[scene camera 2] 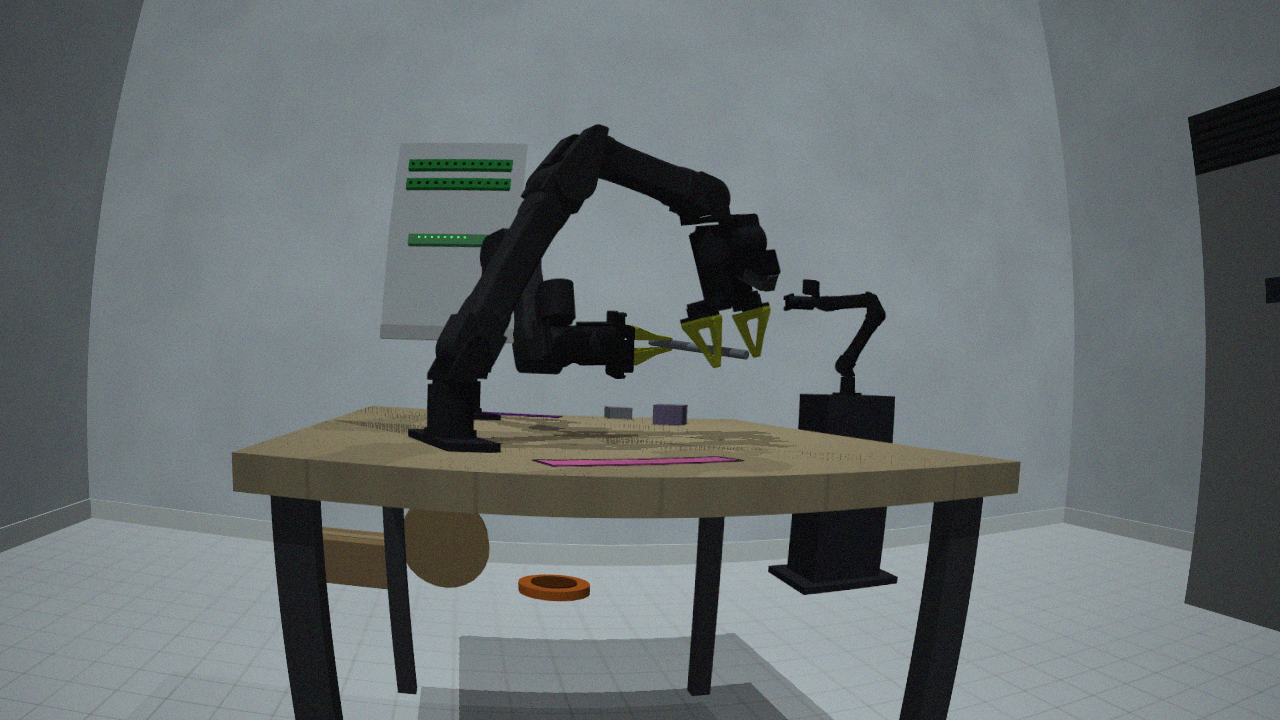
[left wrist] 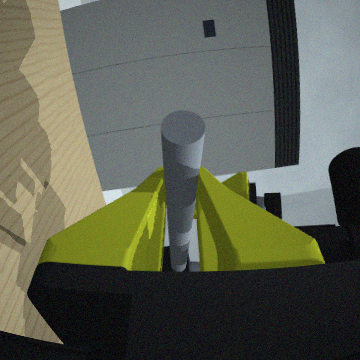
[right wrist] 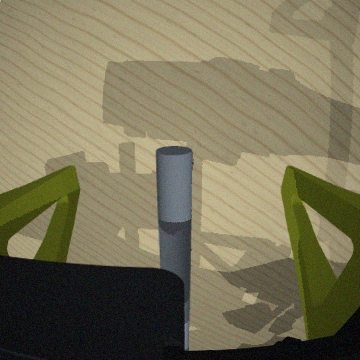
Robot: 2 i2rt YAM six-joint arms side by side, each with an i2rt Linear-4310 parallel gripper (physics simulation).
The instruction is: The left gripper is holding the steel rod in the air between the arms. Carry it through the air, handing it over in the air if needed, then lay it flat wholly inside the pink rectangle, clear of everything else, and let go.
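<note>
A grey steel rod is in the air, roughly level, high above the table. My left gripper is shut on the rod near one end. My right gripper is open, pointing down, with its fingers spread wide on either side of the rod's far part; a gap shows between the rod and each finger in the right wrist view. The pink rectangle lies on the table near its front edge in the scene view, and does not show in either wrist view.
A grey block and a purple block stand towards the back of the wooden table. A thin purple strip lies at the back left. Another small arm stands on a black pedestal behind the table.
</note>
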